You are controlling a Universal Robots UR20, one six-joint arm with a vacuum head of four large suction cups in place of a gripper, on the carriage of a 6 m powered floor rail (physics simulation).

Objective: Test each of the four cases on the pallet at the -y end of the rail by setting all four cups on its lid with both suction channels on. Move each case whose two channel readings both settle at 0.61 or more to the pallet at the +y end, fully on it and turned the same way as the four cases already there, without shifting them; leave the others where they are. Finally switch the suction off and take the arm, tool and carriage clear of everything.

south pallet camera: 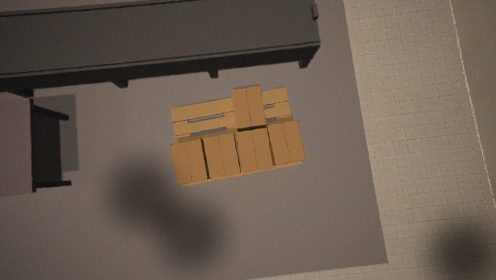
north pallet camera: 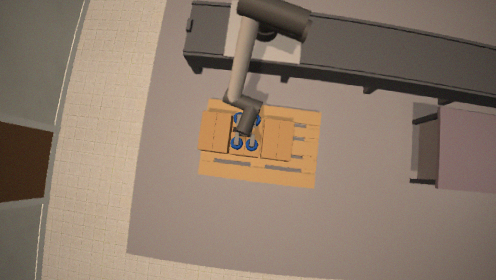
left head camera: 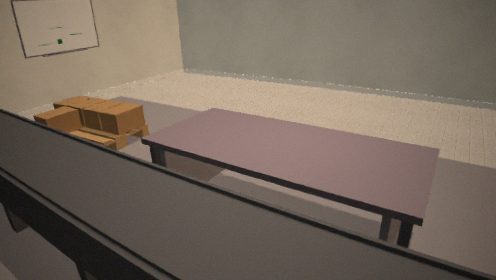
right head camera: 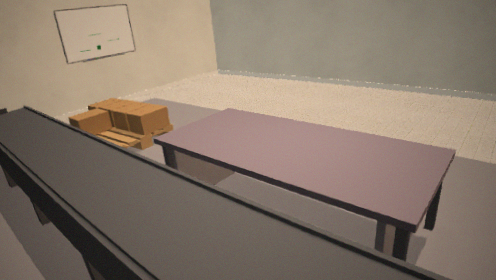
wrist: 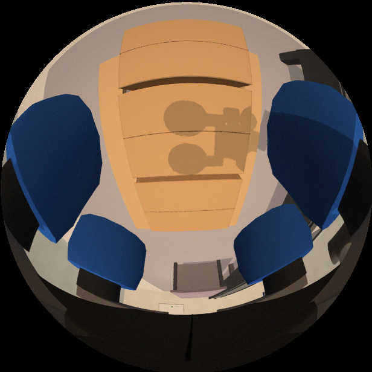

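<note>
On the -y pallet (north pallet camera: 260, 179) (wrist: 106, 100) stand three cases side by side: a left case (north pallet camera: 215, 131) (wrist: 185, 60), a middle case (north pallet camera: 244, 152) (wrist: 150, 117) and a right case (north pallet camera: 277, 140) (wrist: 187, 197). My suction head (north pallet camera: 246, 131) (wrist: 187, 200) hangs over the middle case, apart from its lid, with nothing on its four blue cups. Its shadow falls on that lid. On the +y pallet (south pallet camera: 202, 107) (left head camera: 92, 135) four cases stand in a row, one of them the row's left case (south pallet camera: 189, 161). A fifth case (south pallet camera: 248, 107) (left head camera: 59, 119) (right head camera: 91, 121) stands on the rail side, turned the same way.
The dark floor rail (north pallet camera: 380, 55) (south pallet camera: 150, 40) (left head camera: 200, 215) (right head camera: 175, 200) runs beside both pallets. The arm's pale carriage plate (north pallet camera: 290, 54) is at its -y end. A mauve table (left head camera: 300, 155) (right head camera: 310, 155) (north pallet camera: 465, 150) (south pallet camera: 15, 145) stands between the pallets. A whiteboard (left head camera: 55, 25) (right head camera: 95, 30) hangs on a wall.
</note>
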